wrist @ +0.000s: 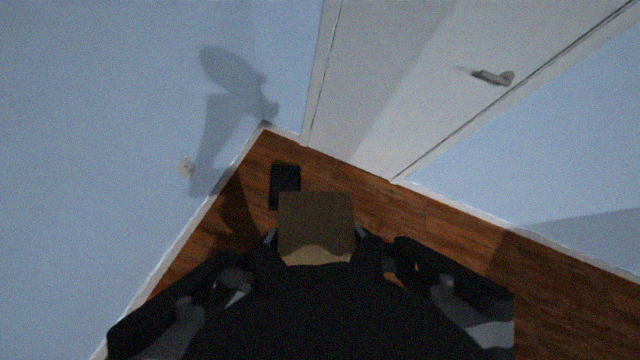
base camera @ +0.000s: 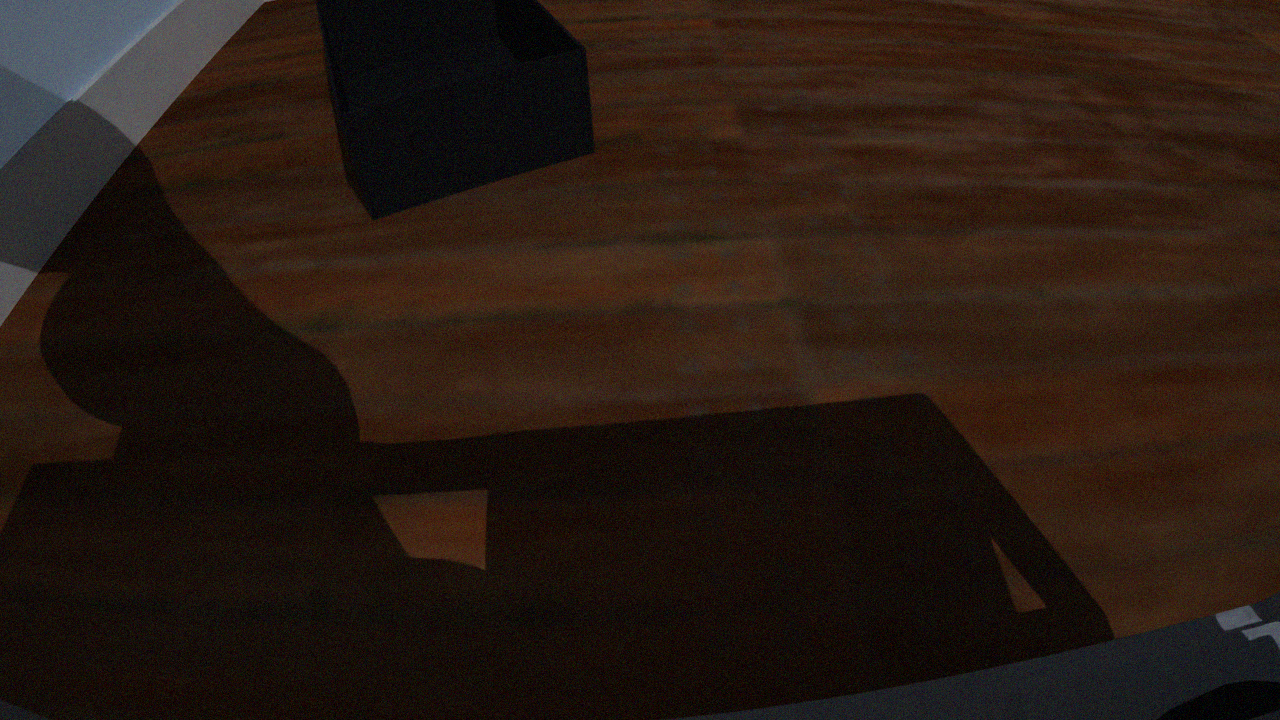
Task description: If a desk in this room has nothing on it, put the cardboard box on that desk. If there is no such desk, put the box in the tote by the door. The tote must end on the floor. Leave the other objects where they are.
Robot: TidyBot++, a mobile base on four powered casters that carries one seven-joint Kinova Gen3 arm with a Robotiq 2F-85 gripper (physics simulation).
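Frame: origin at the arm's base, x down, y ahead, z right, level; millimetres.
Where they show: gripper, between the fingertips: (wrist: 314,235).
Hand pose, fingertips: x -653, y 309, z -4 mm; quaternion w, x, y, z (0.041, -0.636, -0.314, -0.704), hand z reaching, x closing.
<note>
Things, the pixels of their top centre, and the offset from my fingertips. Level surfaces: height alone.
- brown cardboard box, centre of its top: (wrist: 321,247) dx -33, dy -13, dz +3 mm
- dark tote, centre of its top: (base camera: 428,18) (wrist: 286,184) dx +950, dy +439, dz -155 mm
- Wooden floor, height of its surface: dx +1049 mm
A brown cardboard box (wrist: 316,220) is held between the fingers of my gripper (wrist: 314,235) in the wrist view, above the floor. The gripper is shut on it, and its body hides the box's lower part. The dark tote (base camera: 465,125) (wrist: 285,175) stands upright on the wooden floor near the corner by the door (wrist: 395,75). In the wrist view the tote shows just beyond the box, which hides part of it. In the base view its top is cut off by the upper edge. No desk shows in either view.
A blue wall (wrist: 100,150) with a white baseboard (base camera: 170,62) runs along the left, close to the tote. Another blue wall (wrist: 550,135) stands right of the door. Wooden floor (base camera: 895,268) lies between my base (base camera: 1029,680) and the tote, with the robot's shadow across it.
</note>
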